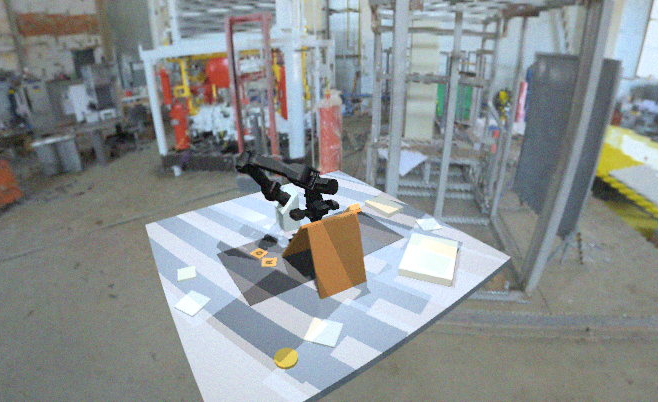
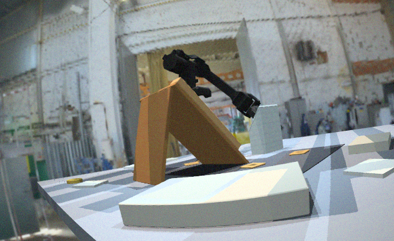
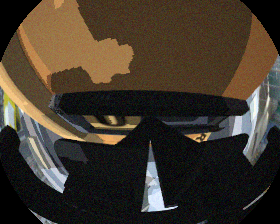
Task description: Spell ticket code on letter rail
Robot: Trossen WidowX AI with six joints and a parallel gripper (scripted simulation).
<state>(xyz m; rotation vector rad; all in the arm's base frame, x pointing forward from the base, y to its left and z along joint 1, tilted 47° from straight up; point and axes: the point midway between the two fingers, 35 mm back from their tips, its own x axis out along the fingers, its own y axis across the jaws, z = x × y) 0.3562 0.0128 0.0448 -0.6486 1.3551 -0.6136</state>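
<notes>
Now: gripper tip 60 mm past the white ticket, 20 mm to the left of it and 80 mm above it. From my gripper tip the other things lie so: dark mat (160 mm behind, 40 mm to the left, 160 mm below); then yellow letter tile (40 mm to the left); then cream box (240 mm ahead, 400 mm to the left, 140 mm below).
</notes>
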